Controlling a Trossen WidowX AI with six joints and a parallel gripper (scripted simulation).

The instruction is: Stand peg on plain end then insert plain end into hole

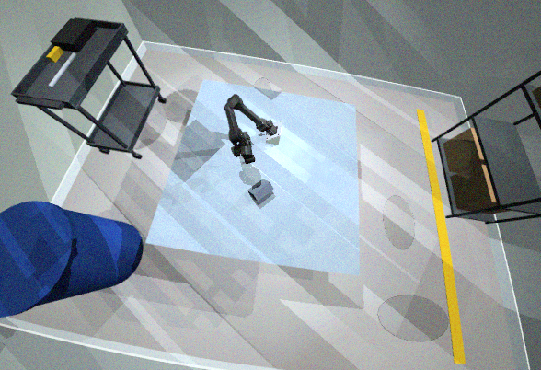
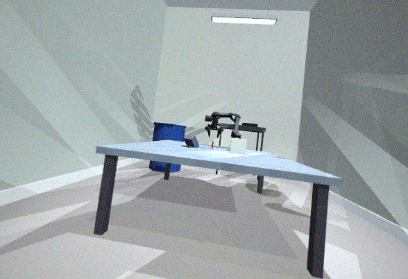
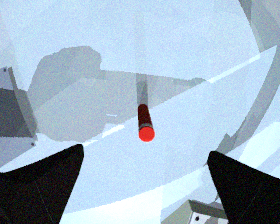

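Now: gripper tip 50 mm above the peg. From my gripper tip the other things lie so: sloped panel: 200 mm ahead, 120 mm to the left, 60 mm below.
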